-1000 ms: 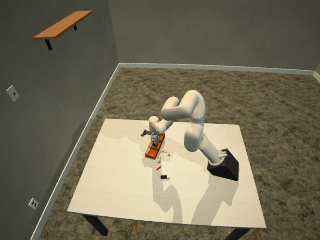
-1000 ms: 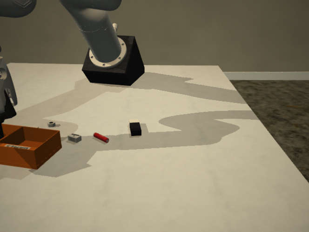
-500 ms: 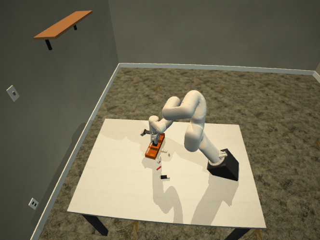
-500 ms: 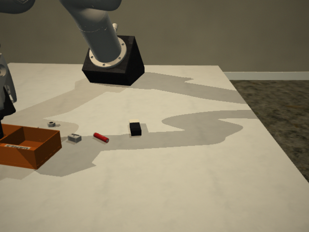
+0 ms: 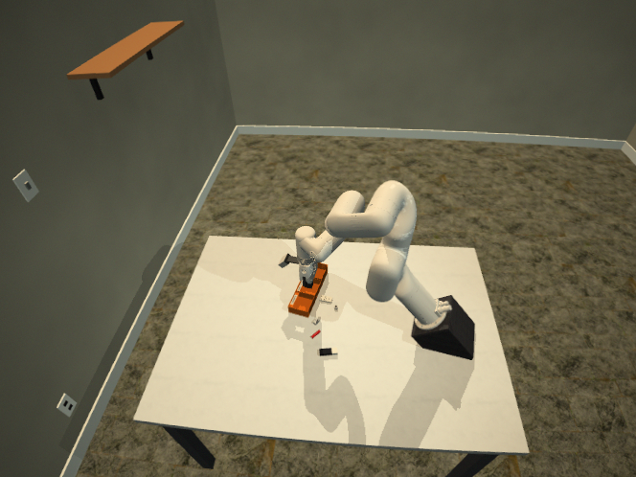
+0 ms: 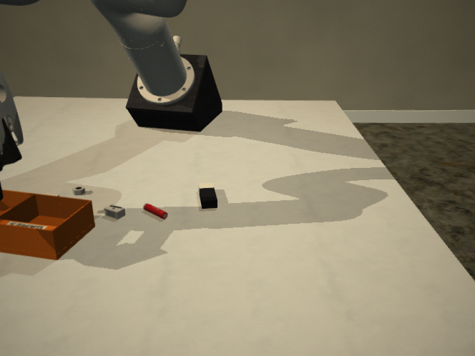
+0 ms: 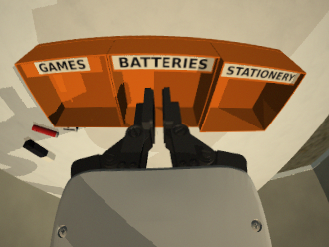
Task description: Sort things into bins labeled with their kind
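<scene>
My hand is 130 mm to the right of the grey ribbed block, 70 mm past it and 50 mm above it. The rest, counted from my hand: white domino 70 mm behind, 50 mm below, 20 mm to the left; grey nut 130 mm behind, 60 mm below, 50 mm to the left; red battery 190 mm to the left, 80 mm behind, 50 mm below.
</scene>
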